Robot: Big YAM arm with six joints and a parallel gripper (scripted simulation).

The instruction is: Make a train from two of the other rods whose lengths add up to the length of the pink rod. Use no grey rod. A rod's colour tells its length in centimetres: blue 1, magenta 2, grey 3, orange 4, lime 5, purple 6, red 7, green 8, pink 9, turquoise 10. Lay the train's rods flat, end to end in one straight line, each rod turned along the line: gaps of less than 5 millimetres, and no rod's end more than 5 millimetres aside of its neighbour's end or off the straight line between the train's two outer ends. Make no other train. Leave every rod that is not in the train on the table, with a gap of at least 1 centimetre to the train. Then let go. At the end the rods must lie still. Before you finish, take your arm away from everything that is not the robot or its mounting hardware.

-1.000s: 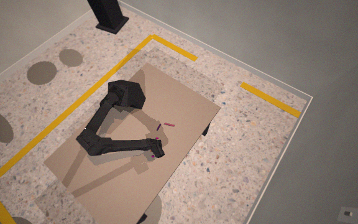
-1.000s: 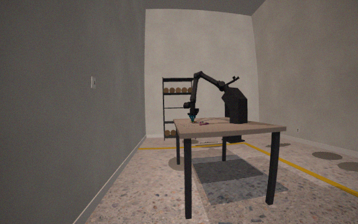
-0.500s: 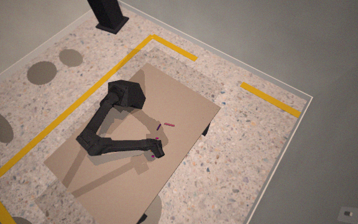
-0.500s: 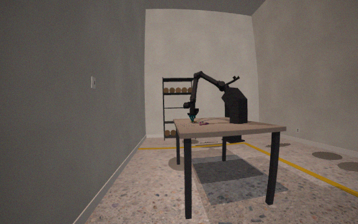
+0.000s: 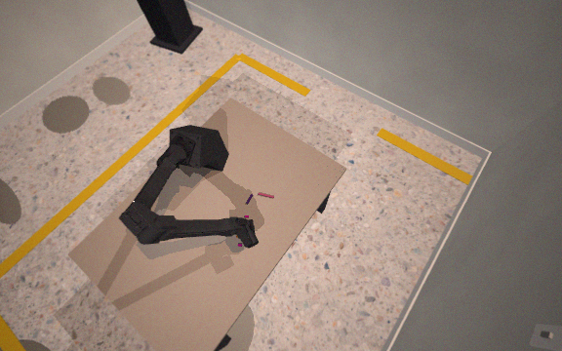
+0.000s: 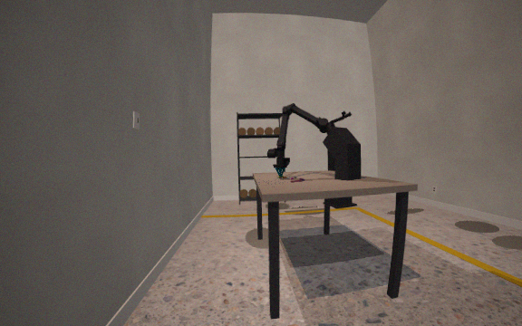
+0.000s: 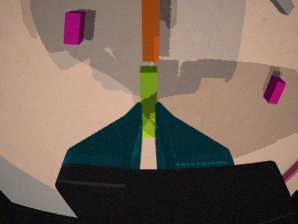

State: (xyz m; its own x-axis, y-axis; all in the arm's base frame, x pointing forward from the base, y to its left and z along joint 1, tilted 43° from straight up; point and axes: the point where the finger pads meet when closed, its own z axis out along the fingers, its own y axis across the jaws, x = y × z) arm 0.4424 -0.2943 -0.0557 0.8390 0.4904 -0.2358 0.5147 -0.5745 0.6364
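Now: the lime rod 1 cm below my hand. Round my hand: purple rod 10 cm behind, 17 cm to the left, 2 cm below; grey rod 12 cm behind, 3 cm to the left, 2 cm below; orange rod 5 cm behind, 3 cm to the right, 2 cm below.
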